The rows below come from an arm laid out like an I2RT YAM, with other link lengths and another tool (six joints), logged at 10 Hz.
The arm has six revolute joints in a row. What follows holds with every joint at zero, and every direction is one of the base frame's. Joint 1 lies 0.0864 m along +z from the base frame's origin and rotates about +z. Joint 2 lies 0.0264 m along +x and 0.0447 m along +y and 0.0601 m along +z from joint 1 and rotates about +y. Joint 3 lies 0.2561 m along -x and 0.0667 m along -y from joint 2 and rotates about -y. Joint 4 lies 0.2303 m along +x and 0.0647 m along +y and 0.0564 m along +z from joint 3 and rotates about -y. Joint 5 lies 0.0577 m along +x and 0.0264 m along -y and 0.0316 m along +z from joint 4 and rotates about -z. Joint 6 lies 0.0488 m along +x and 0.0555 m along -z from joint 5 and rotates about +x. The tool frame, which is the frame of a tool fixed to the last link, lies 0.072 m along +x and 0.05 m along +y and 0.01 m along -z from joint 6; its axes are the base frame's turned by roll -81.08, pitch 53.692 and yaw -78.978 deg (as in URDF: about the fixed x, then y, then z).
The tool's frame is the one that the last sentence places.
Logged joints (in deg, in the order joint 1, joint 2, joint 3, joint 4, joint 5, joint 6), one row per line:
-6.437, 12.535, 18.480, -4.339, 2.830, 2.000
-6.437, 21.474, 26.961, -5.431, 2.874, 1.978
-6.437, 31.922, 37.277, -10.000, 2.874, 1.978
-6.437, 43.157, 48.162, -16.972, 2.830, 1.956
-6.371, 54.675, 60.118, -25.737, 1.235, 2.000
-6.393, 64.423, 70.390, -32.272, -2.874, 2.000
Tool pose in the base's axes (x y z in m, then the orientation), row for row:
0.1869, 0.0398, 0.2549, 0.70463, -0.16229, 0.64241, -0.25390
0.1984, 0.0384, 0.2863, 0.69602, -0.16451, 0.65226, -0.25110
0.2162, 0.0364, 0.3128, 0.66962, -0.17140, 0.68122, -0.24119
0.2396, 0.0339, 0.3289, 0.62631, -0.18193, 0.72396, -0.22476
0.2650, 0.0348, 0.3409, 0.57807, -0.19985, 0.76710, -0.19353
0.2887, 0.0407, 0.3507, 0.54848, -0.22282, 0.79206, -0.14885
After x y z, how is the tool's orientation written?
As a quaternion, w x y z.
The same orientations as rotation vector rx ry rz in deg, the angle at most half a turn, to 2 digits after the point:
-20.68, 81.84, -32.35
-21.03, 83.38, -32.10
-22.14, 87.98, -31.15
-23.91, 95.14, -29.54
-26.79, 102.82, -25.94
-30.24, 107.49, -20.20

